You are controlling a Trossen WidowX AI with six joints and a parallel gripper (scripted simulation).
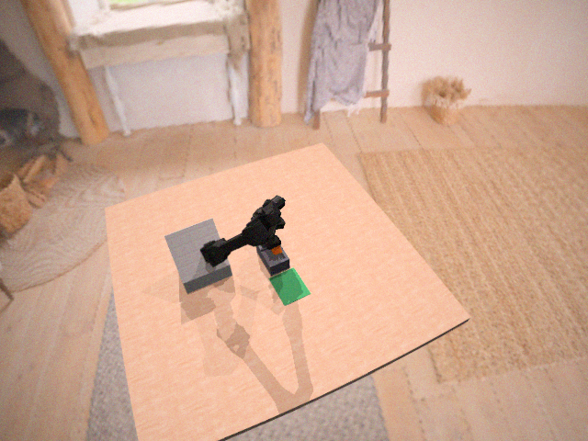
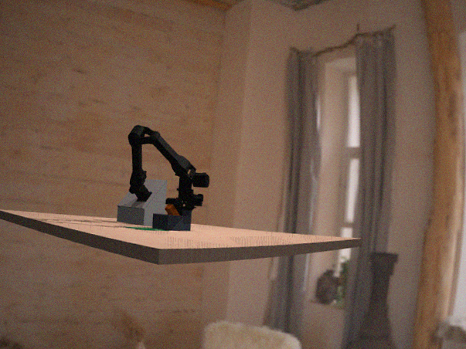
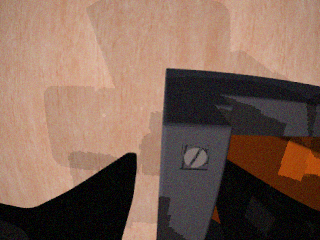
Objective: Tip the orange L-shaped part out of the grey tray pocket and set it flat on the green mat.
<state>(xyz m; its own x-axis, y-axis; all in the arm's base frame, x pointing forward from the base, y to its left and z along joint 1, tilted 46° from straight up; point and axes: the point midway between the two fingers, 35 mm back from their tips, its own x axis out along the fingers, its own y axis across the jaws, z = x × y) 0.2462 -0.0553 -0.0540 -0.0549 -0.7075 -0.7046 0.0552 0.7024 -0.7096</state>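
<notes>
My gripper tip is 6 cm to the left of the orange L-shaped part, 1 cm below it and 1 cm past it. The rest, counted from my gripper tip: green mat 22 cm to the right, 5 cm below, 2 cm behind.
</notes>
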